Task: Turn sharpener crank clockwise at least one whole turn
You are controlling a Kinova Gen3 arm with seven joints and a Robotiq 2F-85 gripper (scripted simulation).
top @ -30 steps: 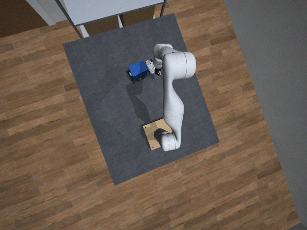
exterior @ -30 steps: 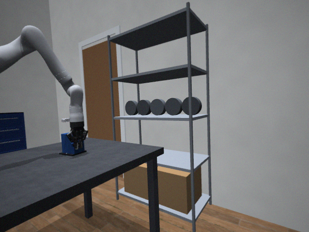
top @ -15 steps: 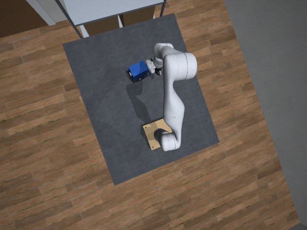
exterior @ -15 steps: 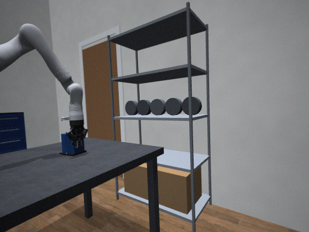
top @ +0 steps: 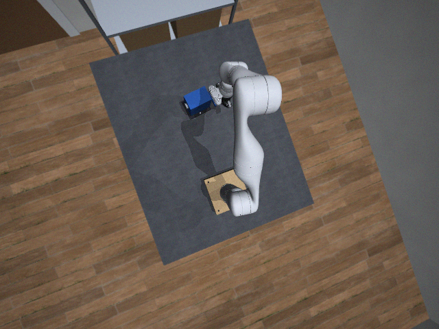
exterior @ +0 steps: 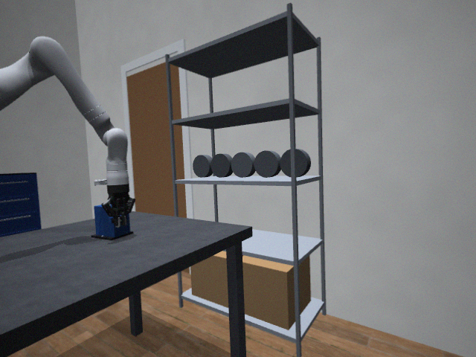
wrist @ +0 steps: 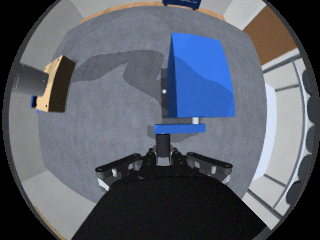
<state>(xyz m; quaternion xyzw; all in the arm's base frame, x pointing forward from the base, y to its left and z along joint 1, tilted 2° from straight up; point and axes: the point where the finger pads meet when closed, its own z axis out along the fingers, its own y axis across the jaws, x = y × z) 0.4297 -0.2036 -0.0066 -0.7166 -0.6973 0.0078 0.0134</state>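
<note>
My gripper is now 2 cm to the right of the dark crank knob. Round my hand: blue crank arm: 1 cm ahead, 2 cm to the left.
</note>
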